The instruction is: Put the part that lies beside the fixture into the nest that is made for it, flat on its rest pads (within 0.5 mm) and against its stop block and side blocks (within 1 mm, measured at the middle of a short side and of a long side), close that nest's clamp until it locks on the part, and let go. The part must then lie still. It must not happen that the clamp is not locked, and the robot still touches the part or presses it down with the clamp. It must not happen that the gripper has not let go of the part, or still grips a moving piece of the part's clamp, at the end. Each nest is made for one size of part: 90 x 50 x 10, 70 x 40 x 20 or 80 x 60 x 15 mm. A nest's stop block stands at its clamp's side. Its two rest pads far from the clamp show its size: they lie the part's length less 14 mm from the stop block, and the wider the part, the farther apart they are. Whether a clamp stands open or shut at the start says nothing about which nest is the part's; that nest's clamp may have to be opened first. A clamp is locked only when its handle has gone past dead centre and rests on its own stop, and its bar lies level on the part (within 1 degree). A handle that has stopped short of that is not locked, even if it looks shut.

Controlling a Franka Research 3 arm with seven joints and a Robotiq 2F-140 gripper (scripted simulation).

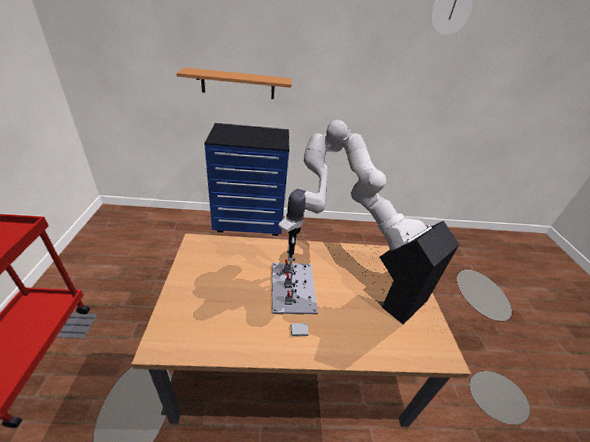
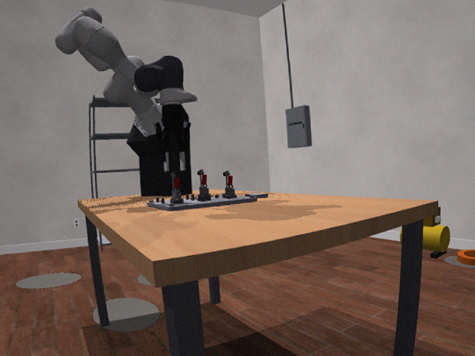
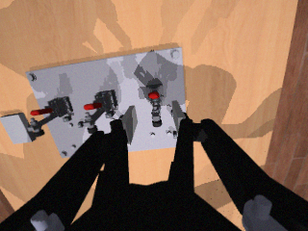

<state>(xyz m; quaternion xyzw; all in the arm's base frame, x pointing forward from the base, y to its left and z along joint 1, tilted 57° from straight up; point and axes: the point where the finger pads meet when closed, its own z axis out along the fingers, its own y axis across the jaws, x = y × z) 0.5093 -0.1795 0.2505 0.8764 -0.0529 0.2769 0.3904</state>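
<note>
The grey block part lies 37 cm to the left of my hand, 15 cm below it and 9 cm ahead of it. The rest, counted from my hand: grey fixture plate 15 cm below, 11 cm to the left, 1 cm ahead.
</note>
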